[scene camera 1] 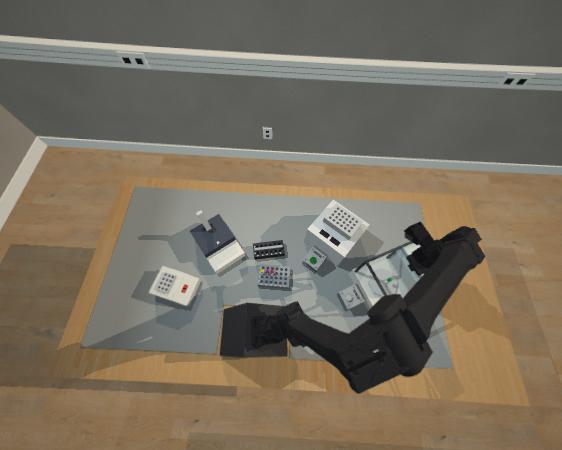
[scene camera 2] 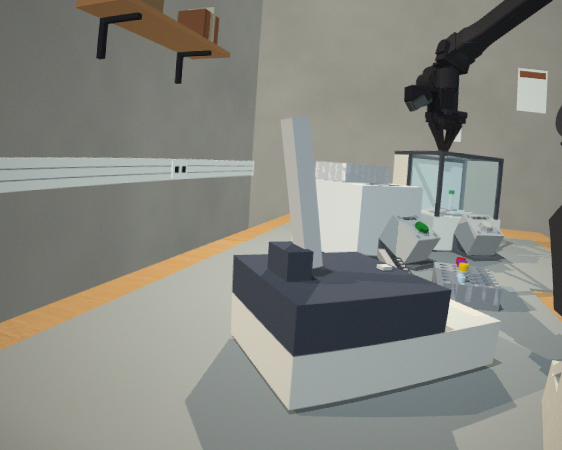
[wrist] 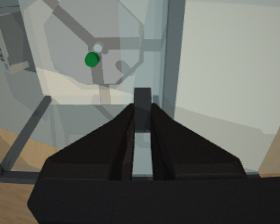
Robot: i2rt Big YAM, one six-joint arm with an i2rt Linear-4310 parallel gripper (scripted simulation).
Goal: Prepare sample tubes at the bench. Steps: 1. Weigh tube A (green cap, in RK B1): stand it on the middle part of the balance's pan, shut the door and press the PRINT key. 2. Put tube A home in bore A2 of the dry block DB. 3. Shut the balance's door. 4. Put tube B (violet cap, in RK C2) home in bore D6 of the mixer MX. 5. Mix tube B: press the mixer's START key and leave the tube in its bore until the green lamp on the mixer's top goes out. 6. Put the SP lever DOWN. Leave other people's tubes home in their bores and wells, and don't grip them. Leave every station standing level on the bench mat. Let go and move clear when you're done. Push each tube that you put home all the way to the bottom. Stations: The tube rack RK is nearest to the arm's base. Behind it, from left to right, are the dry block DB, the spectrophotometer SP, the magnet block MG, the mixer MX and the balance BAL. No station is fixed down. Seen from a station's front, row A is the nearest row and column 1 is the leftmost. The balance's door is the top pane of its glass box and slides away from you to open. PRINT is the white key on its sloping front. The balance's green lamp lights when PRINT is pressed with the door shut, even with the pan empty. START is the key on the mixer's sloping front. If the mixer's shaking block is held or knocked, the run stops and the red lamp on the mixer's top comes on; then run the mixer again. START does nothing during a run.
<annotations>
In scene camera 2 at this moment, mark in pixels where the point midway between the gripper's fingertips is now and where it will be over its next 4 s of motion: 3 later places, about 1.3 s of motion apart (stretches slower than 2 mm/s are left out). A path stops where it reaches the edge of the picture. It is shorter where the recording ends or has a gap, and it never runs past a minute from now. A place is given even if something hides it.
The gripper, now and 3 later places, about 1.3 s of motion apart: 443,153; 450,153; 459,153; 467,153
</annotations>
